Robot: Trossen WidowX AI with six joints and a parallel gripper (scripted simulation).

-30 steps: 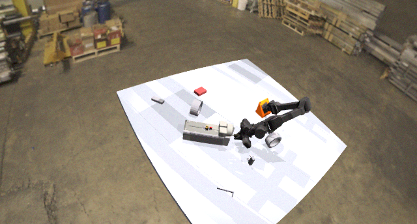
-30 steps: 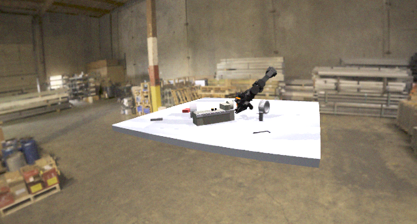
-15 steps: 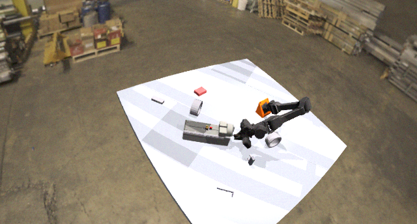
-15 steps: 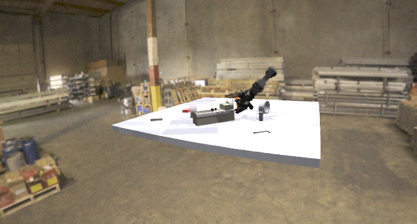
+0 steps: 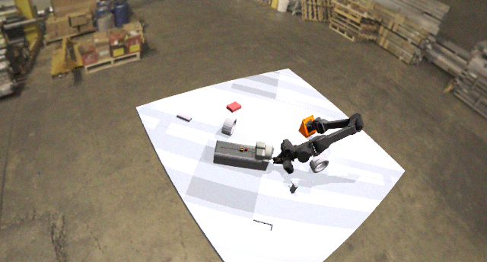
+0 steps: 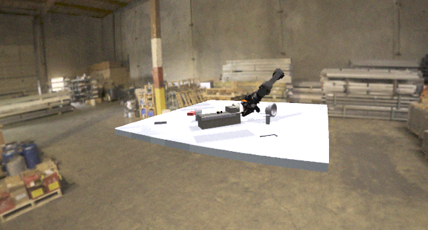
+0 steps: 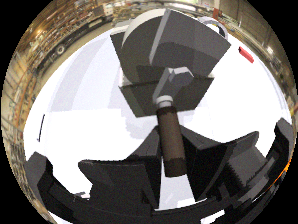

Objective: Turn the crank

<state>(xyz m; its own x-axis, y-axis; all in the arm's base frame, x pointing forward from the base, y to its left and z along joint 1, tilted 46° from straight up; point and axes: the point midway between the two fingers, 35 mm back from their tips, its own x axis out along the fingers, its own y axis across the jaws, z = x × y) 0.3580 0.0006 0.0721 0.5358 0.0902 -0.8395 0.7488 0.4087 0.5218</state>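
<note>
Now: gripper tip 1 cm past the dark crank handle, 1 cm to the right of it and 3 cm below it. From my gripper tip the other things lie so: hex key: 27 cm ahead, 22 cm to the left, 3 cm below; then red pointer: 9 cm ahead, 11 cm to the right, 5 cm above; then small clip: 4 cm ahead, 17 cm to the left, 1 cm below.
</note>
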